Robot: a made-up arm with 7 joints.
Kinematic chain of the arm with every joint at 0, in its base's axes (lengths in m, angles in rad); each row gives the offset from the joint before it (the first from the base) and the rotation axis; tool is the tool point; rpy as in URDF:
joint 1: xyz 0 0 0.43 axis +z
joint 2: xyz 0 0 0 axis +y
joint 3: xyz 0 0 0.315 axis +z
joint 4: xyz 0.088 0 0 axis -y
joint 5: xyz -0.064 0 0.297 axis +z
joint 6: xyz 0 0 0 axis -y
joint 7: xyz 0.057 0 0 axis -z
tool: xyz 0 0 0 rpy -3.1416 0 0
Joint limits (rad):
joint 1: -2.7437..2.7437
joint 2: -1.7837..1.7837
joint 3: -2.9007..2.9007
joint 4: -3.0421..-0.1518
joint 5: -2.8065..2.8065
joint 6: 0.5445..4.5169
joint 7: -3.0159..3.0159
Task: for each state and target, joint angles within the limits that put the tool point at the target. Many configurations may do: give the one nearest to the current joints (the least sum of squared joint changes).
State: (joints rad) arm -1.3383 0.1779 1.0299 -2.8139 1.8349 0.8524 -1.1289
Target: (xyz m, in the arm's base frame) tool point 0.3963 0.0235 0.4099
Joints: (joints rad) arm -0.9191 0.6479 0.9656 -2.3826 1.8983 0.9356 -1.1289
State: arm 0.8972 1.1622 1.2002 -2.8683 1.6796 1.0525 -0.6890
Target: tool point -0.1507 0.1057 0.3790
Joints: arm 0.9354 1.1720 1.1850 -3.0421 1.6220 1.0713 -0.6890
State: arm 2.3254 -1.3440 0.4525 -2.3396 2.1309 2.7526 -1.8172
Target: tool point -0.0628 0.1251 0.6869
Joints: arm 2.1726 -0.8758 0.0879 -2.6057 2.1244 2.7126 -1.8172
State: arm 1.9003 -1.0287 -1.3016 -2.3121 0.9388 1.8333 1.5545
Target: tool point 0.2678 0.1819 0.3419
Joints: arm 2.3984 -1.3289 -1.8471 -2.6029 0.9597 1.8617 1.5545
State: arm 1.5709 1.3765 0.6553 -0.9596 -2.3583 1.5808 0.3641
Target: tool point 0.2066 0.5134 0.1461
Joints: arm 1.0040 1.3349 0.2428 -1.3224 -2.3620 1.6071 0.3641
